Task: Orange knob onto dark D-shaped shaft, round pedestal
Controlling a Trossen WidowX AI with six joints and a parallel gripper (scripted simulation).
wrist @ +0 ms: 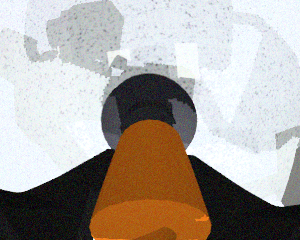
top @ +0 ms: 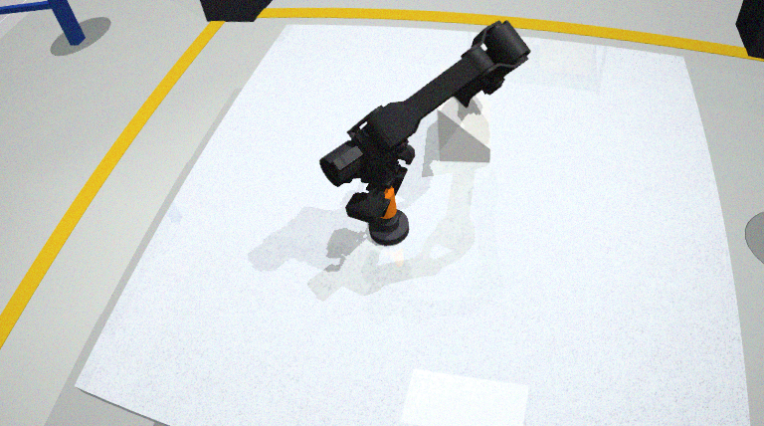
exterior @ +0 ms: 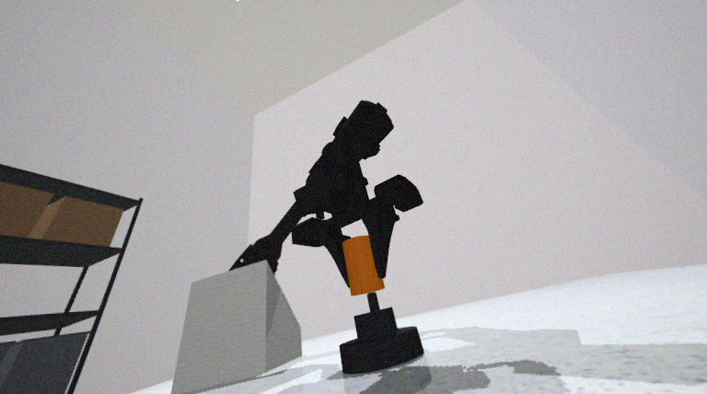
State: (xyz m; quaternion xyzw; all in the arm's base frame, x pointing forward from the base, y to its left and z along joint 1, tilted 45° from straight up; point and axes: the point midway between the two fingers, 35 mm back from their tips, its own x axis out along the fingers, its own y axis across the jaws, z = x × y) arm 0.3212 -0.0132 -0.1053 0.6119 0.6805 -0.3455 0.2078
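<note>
The orange knob lies 2 cm above my gripper tip. Also, from my gripper tip: round pedestal: 4 cm below.
</note>
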